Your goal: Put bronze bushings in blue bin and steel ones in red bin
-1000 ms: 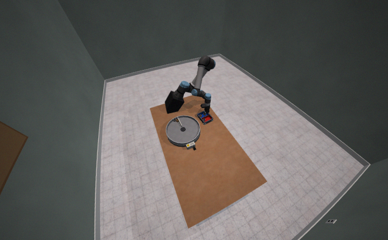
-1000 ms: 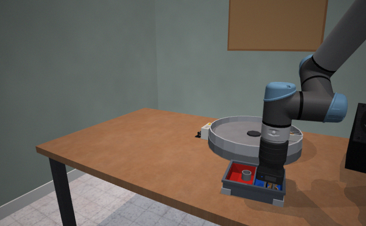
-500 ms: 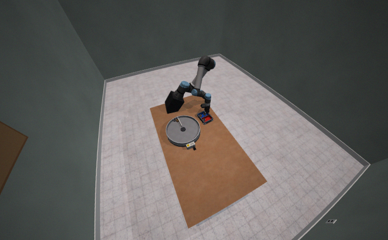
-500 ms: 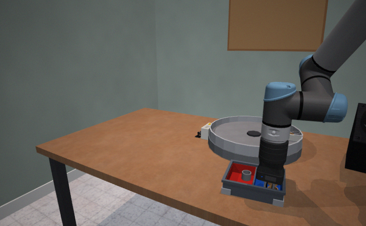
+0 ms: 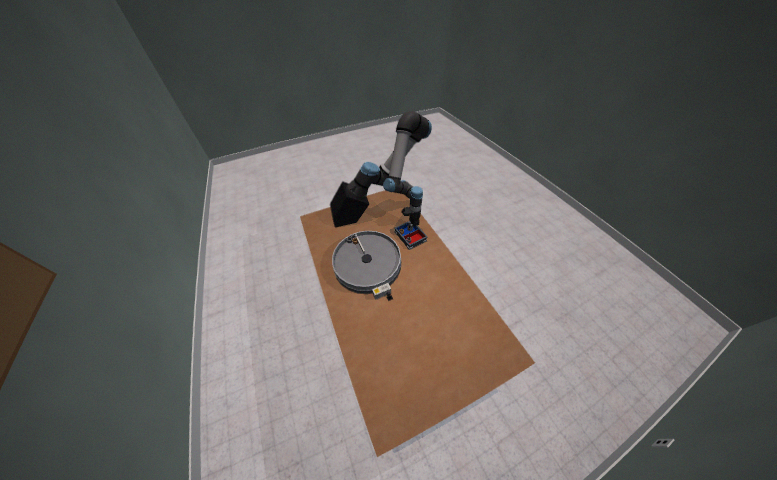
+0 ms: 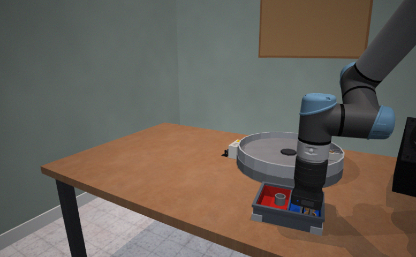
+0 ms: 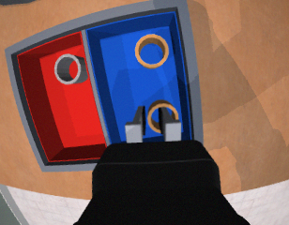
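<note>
Right now the bin is 60 mm ahead of my hand and 20 mm to the right of it. Round my hand: grey turntable (350 mm to the right, 190 mm ahead, 20 mm above).
</note>
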